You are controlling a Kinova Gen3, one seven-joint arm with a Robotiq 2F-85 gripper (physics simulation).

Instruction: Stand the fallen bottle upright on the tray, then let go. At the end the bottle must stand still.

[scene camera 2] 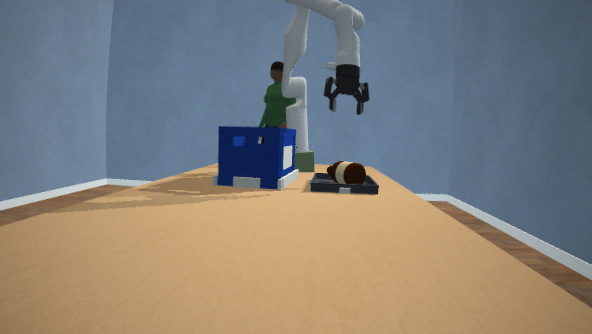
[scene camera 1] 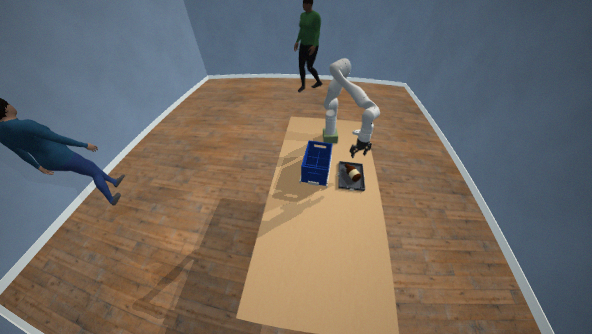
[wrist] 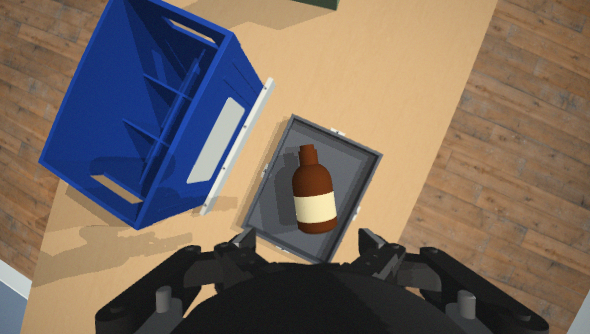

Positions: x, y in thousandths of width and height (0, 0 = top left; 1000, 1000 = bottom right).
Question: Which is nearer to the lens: the blue crate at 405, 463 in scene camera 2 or the dark grey tray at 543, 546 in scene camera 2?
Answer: The blue crate.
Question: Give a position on a brown bottle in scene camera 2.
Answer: At 579, 516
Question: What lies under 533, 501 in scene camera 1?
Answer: A blue crate.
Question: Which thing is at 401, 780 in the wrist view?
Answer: My gripper.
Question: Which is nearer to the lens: the blue crate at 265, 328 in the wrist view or the dark grey tray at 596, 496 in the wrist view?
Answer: The dark grey tray.
